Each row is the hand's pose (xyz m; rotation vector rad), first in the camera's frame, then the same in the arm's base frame.
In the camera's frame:
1: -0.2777 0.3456 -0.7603 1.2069 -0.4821 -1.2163
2: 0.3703 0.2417 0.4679 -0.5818 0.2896 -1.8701
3: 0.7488 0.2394 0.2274 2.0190 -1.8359 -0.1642
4: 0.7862 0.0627 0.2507 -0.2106 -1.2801 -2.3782
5: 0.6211 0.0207 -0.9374 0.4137 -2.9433 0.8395
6: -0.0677 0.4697 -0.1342 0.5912 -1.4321 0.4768
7: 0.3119 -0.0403 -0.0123 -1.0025 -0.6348 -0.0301
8: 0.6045 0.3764 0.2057 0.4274 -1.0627 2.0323
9: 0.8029 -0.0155 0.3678 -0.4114 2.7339 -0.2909
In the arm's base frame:
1: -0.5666 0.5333 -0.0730 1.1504 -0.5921 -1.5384
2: 0.1063 0.1650 1.0892 -0.6049 0.5009 -2.1262
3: 0.4483 0.0655 0.8167 1.7267 -2.0953 -0.3765
4: 0.4324 -0.1154 0.8299 -0.5129 -1.2208 -2.6205
5: 0.1777 -0.0320 -0.3400 -0.0011 -2.8541 0.6923
6: -0.2847 0.5500 0.5367 0.4186 -1.4301 0.1741
7: -0.0685 -0.0563 0.6054 -1.0378 -0.4019 -0.2709
8: 0.3508 0.2402 0.8130 0.3477 -1.0627 1.7096
9: 0.4331 -0.2022 0.9420 0.0092 2.8730 -0.2860

